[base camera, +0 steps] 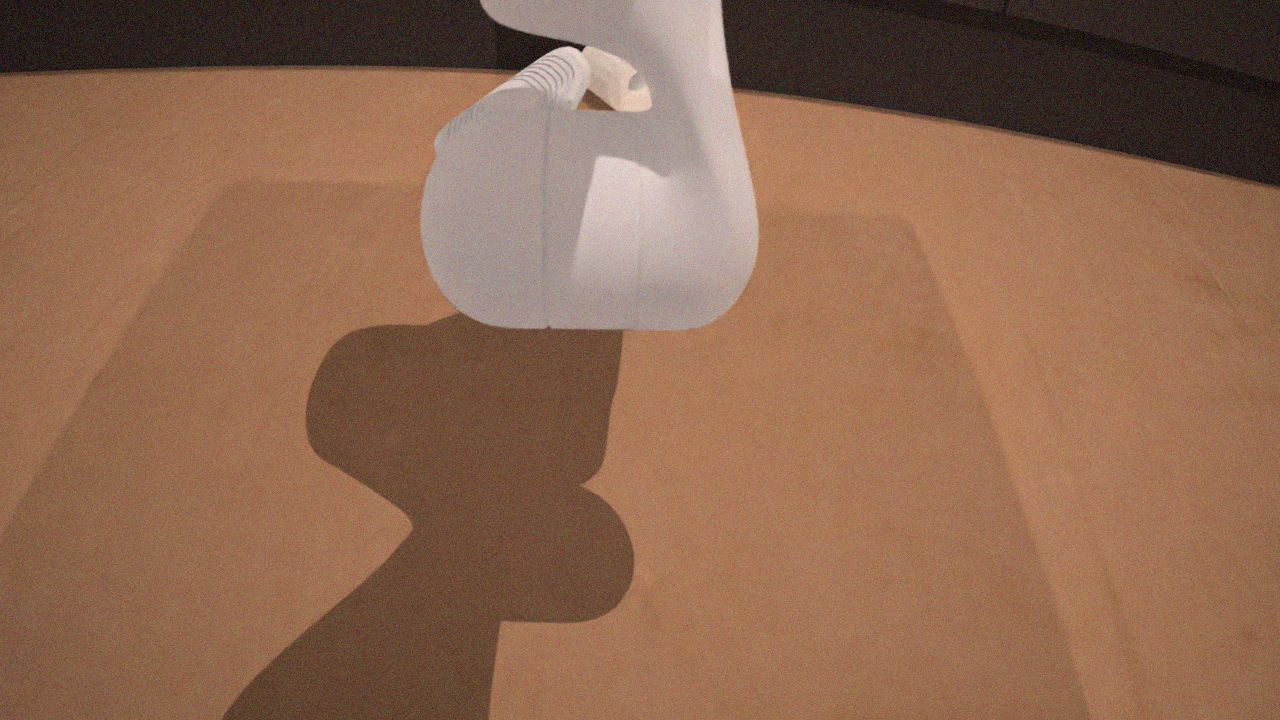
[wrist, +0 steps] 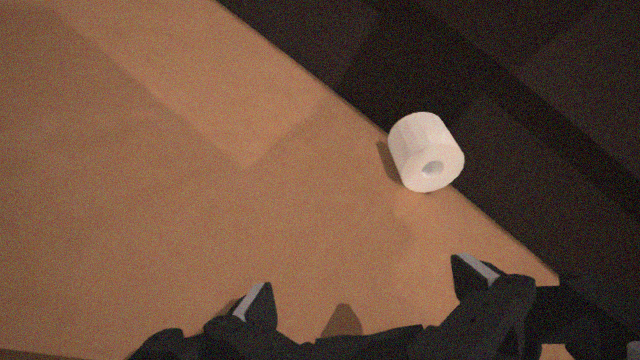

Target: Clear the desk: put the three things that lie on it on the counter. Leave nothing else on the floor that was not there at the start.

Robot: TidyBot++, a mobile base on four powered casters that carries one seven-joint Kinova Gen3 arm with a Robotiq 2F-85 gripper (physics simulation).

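Places are measured from the arm's base along level axes (x down, y right, z back), in millimetres.
Pixels of known places: gripper, fingertip midpoint: (wrist: 362, 288).
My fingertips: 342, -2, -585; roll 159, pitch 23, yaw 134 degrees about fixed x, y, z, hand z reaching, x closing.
Observation:
Behind a point stands the place of what it marks, as x, y, z.
A white roll (base camera: 617, 78) {352, 7, -799} (wrist: 425, 152) {347, 8, -799} with a hole through its middle lies on its side on the wooden floor, close to the dark cabinet base. In the base camera view it is partly hidden behind the white arm. My gripper (wrist: 362, 288) {342, -2, -585} is open and empty; in the wrist view its two fingertips stand wide apart, and the roll lies beyond them, above and to the right in the picture. In the base camera view the fingers are hidden behind the arm. The desk and the counter top do not show.
The dark cabinet base (base camera: 241, 35) {358, -432, -916} (wrist: 500, 135) {306, 78, -901} runs along the far edge of the wooden floor (base camera: 805, 447) {397, 136, -398} (wrist: 150, 225) {397, -110, -573}. The white arm (base camera: 590, 241) {168, 5, -279} hangs in the middle of the base camera view, with its shadow on the floor below.

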